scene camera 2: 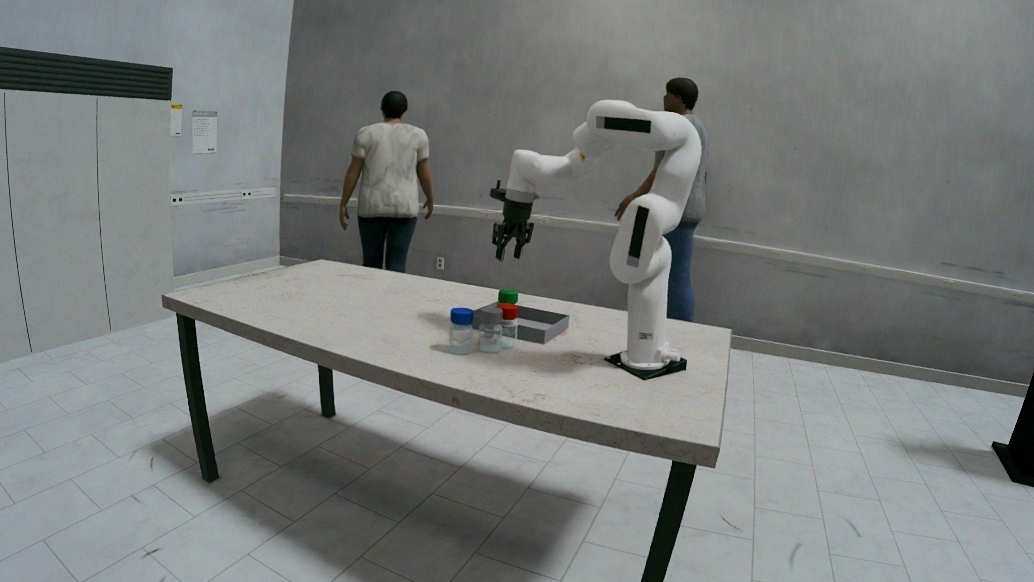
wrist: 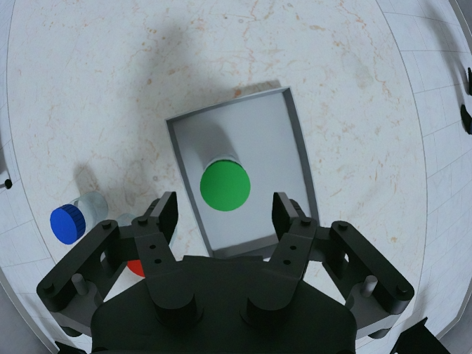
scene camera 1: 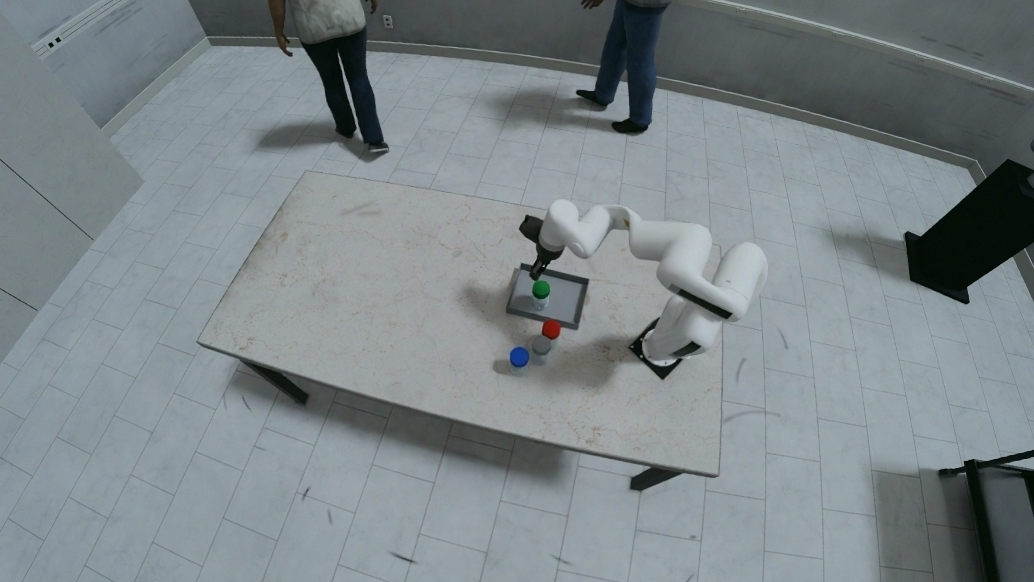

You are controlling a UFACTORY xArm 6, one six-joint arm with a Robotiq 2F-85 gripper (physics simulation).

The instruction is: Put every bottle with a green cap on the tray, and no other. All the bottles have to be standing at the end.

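Note:
A green-capped bottle (scene camera 1: 541, 292) (scene camera 2: 507, 295) (wrist: 225, 185) stands upright inside the grey tray (scene camera 1: 569, 300) (scene camera 2: 531, 333) (wrist: 272, 140). My gripper (scene camera 1: 536, 275) (scene camera 2: 508, 257) (wrist: 224, 204) is open and empty, above the tray and clear of the green cap. Outside the tray, on the near side in scene camera 1, a red-capped bottle (scene camera 1: 551, 330) (scene camera 2: 508, 311) (wrist: 136, 268), a grey-capped bottle (scene camera 1: 541, 348) (scene camera 2: 490, 332) and a blue-capped bottle (scene camera 1: 518, 358) (scene camera 2: 460, 328) (wrist: 67, 224) stand upright close together. In the wrist view my left finger hides much of the red-capped and grey-capped bottles.
The tray and bottles are on a stone-topped table (scene camera 1: 347, 289) (scene camera 2: 347, 310) (wrist: 360, 165). The white arm (scene camera 1: 683, 249) (scene camera 2: 647, 289) stands on its black base at the table's right part. Two people (scene camera 1: 629, 65) (scene camera 2: 390, 169) stand on the floor behind the table.

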